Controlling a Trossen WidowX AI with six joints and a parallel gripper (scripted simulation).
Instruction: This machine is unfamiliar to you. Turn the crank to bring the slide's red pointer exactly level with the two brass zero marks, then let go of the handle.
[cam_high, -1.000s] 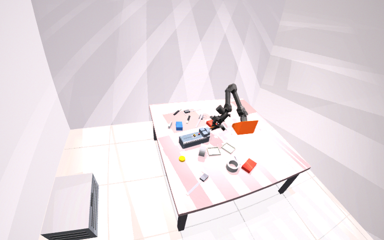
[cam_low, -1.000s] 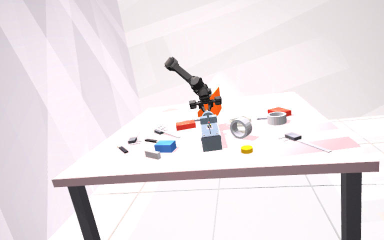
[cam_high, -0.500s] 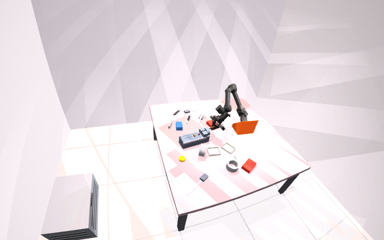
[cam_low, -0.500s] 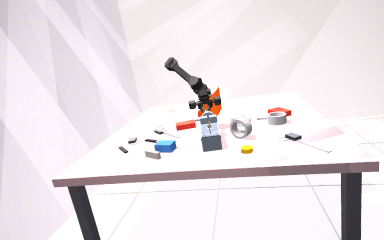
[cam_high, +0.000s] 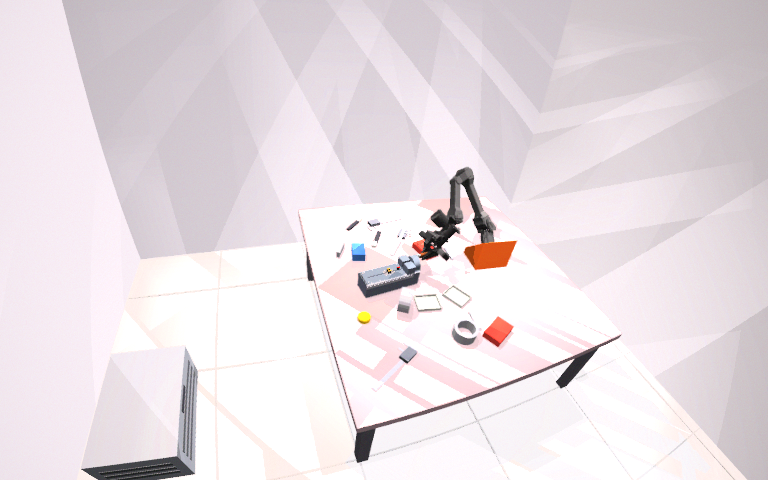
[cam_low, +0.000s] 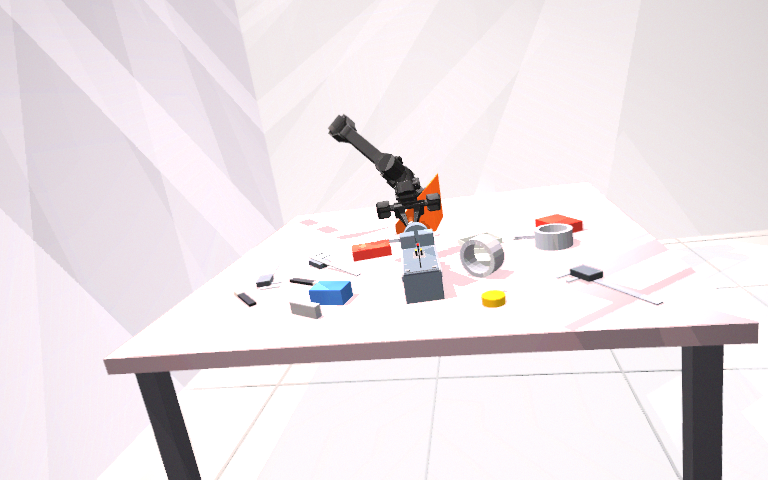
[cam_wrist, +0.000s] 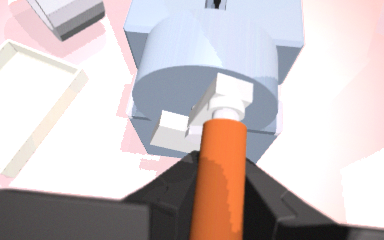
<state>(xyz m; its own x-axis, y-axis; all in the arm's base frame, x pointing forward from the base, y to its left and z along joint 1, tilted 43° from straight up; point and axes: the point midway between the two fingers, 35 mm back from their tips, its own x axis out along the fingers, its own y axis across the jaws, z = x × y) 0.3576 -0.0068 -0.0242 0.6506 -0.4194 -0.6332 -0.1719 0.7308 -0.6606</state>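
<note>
My gripper tip is now 12 cm short of the red pointer, 3 cm to the right of it and 1 cm above it. Round my gripper tip: orange handle (2 cm behind, 2 cm above); yellow disc (32 cm ahead, 21 cm to the left, 9 cm below); blue block (23 cm ahead, 19 cm to the right, 8 cm below).
</note>
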